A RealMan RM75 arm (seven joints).
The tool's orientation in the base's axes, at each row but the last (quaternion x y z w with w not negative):
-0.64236, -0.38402, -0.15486, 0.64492
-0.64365, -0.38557, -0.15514, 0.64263
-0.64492, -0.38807, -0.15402, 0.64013
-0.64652, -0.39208, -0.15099, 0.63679
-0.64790, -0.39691, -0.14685, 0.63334
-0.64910, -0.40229, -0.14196, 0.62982
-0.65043, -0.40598, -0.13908, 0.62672
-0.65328, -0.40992, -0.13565, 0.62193
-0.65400, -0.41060, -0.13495, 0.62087
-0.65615, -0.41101, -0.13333, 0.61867
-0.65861, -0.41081, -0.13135, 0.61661
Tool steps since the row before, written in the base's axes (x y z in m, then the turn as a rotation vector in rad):
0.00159, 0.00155, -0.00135, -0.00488, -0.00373, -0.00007
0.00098, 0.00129, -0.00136, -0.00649, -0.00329, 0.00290
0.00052, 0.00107, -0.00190, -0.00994, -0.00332, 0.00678
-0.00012, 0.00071, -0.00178, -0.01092, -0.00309, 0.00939
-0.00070, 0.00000, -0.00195, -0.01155, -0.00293, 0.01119
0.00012, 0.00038, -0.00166, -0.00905, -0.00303, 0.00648
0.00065, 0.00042, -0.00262, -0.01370, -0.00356, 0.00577
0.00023, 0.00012, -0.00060, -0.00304, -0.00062, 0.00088
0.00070, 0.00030, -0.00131, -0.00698, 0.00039, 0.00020
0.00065, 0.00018, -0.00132, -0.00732, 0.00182, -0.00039
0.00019, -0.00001, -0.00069, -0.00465, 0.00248, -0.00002
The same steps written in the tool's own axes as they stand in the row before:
0.00056, 0.00226, 0.00116, -0.00435, -0.00381, -0.00208
0.00008, 0.00180, 0.00110, -0.00321, -0.00697, -0.00156
-0.00066, 0.00183, 0.00111, -0.00277, -0.01212, -0.00108
-0.00109, 0.00126, 0.00096, -0.00152, -0.01462, -0.00094
-0.00180, 0.00088, 0.00052, -0.00062, -0.01631, -0.00087
-0.00094, 0.00130, 0.00059, -0.00232, -0.01126, -0.00098
-0.00125, 0.00235, 0.00064, -0.00593, -0.01409, 0.00017
-0.00022, 0.00060, 0.00015, -0.00153, -0.00283, 0.00027
-0.00035, 0.00144, 0.00030, -0.00409, -0.00502, 0.00265
-0.00043, 0.00140, 0.00021, -0.00417, -0.00469, 0.00420
-0.00035, 0.00062, 0.00007, -0.00199, -0.00301, 0.00384

